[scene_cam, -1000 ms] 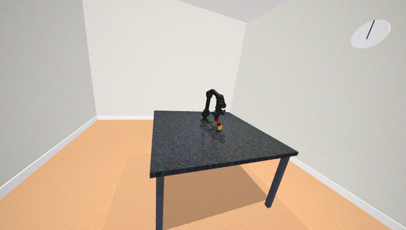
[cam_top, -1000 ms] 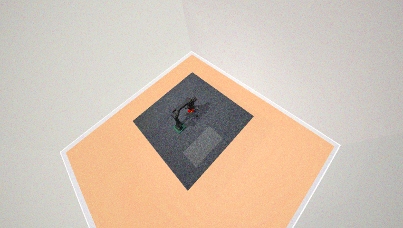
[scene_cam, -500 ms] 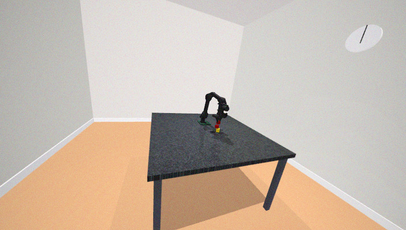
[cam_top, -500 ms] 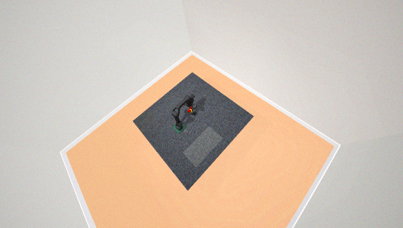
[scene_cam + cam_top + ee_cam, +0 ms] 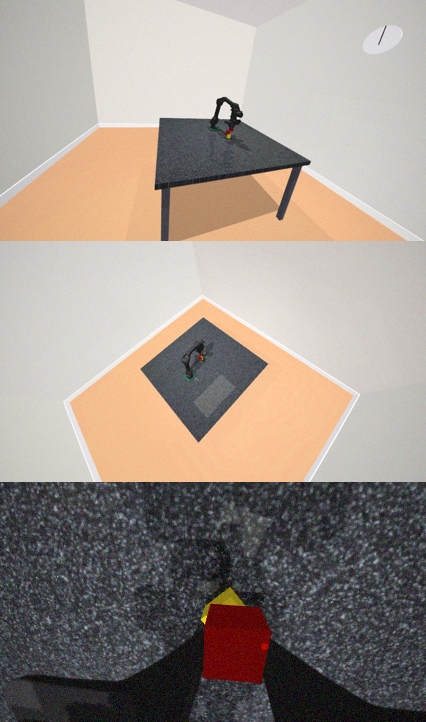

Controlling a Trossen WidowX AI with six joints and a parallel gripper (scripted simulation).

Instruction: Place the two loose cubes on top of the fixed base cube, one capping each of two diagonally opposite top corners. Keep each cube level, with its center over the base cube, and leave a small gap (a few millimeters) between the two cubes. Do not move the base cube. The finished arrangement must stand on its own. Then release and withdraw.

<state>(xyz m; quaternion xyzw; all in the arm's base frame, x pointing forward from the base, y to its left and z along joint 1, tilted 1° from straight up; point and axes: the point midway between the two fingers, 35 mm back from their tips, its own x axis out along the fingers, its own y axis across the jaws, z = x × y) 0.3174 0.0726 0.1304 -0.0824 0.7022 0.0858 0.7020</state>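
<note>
The yellow cube is 2 cm behind my gripper tip and 9 cm below it.
</note>
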